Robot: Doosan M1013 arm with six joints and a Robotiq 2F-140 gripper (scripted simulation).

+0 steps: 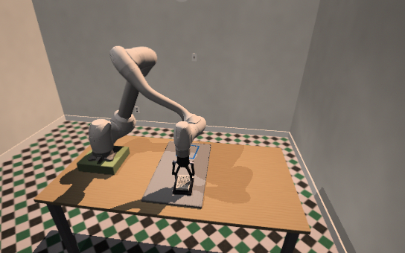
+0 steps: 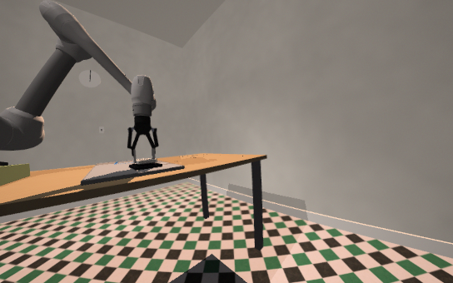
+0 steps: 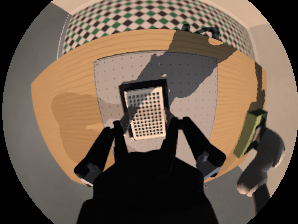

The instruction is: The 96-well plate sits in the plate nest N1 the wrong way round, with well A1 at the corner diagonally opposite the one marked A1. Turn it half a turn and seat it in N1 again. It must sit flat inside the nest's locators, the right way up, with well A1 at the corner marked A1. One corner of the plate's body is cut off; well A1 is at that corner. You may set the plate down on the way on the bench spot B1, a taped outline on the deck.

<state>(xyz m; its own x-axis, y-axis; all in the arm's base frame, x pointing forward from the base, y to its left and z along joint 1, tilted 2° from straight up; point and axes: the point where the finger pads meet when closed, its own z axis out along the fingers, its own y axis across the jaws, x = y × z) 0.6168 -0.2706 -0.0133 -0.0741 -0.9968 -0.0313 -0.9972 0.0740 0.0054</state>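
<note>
The white 96-well plate lies 2 cm below my hand. The rest, counted from my hand: black plate nest N1 (4 cm below).
</note>
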